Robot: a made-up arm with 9 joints.
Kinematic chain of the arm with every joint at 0, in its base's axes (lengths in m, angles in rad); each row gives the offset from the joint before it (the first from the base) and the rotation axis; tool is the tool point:
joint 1: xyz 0 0 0.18 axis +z
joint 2: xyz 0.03 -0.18 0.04 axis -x
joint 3: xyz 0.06 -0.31 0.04 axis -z
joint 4: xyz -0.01 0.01 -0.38 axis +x
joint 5: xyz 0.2 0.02 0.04 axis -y
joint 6: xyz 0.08 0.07 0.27 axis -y
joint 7: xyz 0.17 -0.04 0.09 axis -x
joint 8: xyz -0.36 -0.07 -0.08 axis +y
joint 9: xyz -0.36 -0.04 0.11 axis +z
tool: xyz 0.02 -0.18 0
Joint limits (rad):
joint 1: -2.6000..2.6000
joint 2: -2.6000..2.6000
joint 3: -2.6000..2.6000
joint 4: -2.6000..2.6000
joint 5: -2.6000..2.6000
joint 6: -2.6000..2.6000
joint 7: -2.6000..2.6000
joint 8: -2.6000..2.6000
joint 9: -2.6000..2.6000
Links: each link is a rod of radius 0.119 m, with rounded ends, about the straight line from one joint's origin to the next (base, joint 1, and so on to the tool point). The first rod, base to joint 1, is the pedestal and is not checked.
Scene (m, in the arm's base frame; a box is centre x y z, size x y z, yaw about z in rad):
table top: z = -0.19
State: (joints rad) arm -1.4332 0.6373 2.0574 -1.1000 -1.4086 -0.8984 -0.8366 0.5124 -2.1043
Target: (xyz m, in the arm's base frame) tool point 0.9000 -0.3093 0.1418
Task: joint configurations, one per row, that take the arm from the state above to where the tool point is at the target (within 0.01 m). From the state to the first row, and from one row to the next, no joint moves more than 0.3 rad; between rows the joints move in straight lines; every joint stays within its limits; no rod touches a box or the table.
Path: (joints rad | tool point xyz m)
1: -1.1668 0.6120 1.8459 -1.1466 -1.2463 -0.8227 -0.8422 0.4276 -2.0837 | -1.0926 -0.6952 0.9947
2: -0.9003 0.5867 1.6344 -1.1931 -1.0841 -0.7470 -0.8478 0.3428 -2.0630 | -0.4987 -1.1952 0.8883
3: -0.6339 0.5614 1.4229 -1.2397 -0.9218 -0.6714 -0.8534 0.2581 -2.0424 | 0.2255 -1.2417 0.6751
4: -0.3674 0.5361 1.2114 -1.2863 -0.7596 -0.5957 -0.8590 0.1733 -2.0218 | 0.7613 -0.8671 0.4070
5: -0.1010 0.5108 0.9999 -1.3328 -0.5973 -0.5200 -0.8646 0.0885 -2.0011 | 0.9000 -0.3092 0.1418

